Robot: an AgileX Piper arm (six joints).
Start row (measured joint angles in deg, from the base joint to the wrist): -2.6, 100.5, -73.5, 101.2, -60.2, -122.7
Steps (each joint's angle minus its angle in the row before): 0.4, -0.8, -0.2, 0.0, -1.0, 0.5; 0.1, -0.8, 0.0, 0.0, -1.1, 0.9; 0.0, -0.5, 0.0, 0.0, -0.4, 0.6; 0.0, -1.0, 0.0, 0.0, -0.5, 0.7; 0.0, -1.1, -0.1, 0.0, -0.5, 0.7; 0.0, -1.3, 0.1, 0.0, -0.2, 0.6; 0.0, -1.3, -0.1, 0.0, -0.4, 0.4; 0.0, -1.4, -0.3, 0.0, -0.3, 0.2; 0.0, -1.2, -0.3, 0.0, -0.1, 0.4; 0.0, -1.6, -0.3, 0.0, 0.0, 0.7; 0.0, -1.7, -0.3, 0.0, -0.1, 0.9; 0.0, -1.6, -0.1, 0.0, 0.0, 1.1; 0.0, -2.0, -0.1, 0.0, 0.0, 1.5
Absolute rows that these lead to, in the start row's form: -2.2, 99.7, -73.7, 101.2, -61.2, -122.2; -2.1, 98.9, -73.7, 101.2, -62.3, -121.3; -2.1, 98.4, -73.7, 101.2, -62.7, -120.7; -2.1, 97.4, -73.7, 101.2, -63.2, -120.0; -2.1, 96.3, -73.8, 101.2, -63.7, -119.3; -2.1, 95.0, -73.7, 101.2, -63.9, -118.7; -2.1, 93.7, -73.8, 101.2, -64.3, -118.3; -2.1, 92.3, -74.1, 101.2, -64.6, -118.1; -2.1, 91.1, -74.4, 101.2, -64.7, -117.7; -2.1, 89.5, -74.7, 101.2, -64.7, -117.0; -2.1, 87.8, -75.0, 101.2, -64.8, -116.1; -2.1, 86.2, -75.1, 101.2, -64.8, -115.0; -2.1, 84.2, -75.2, 101.2, -64.8, -113.5
